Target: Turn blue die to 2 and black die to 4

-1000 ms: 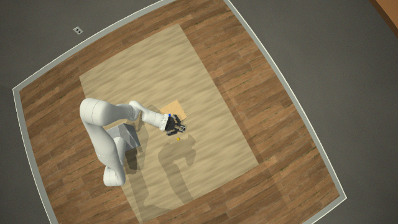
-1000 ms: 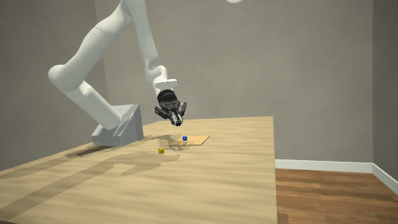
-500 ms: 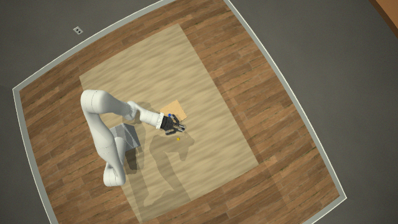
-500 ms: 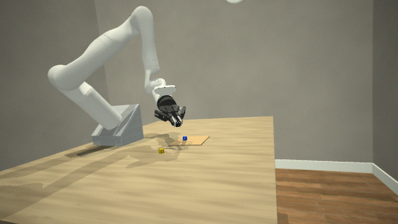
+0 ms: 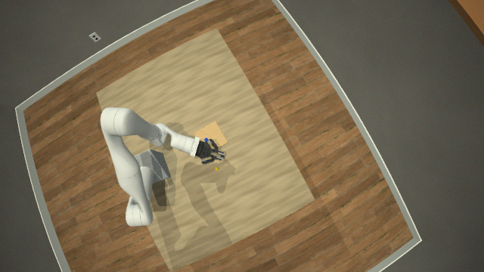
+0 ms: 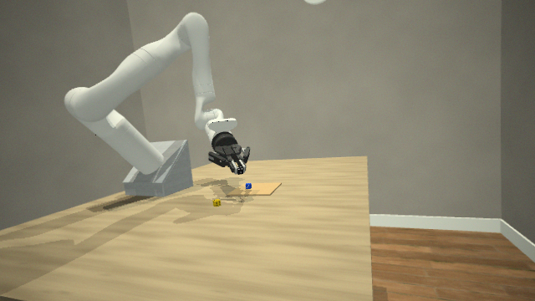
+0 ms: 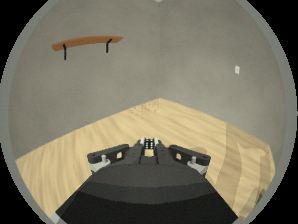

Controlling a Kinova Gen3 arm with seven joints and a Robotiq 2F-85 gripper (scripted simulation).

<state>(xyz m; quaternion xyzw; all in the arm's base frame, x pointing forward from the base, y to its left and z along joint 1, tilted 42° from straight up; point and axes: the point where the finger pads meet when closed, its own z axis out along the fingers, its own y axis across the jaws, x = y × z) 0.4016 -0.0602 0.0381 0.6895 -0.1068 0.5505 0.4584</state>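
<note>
Right now the yellow die is 50 mm behind my hand, 50 mm to the right of it and 90 mm below it. The rest, counted from my hand: black die 10 mm ahead, 10 mm to the right, 10 mm below; tan mat 20 mm behind, 120 mm to the left, 100 mm below; blue die 40 mm behind, 120 mm to the left, 90 mm below.
</note>
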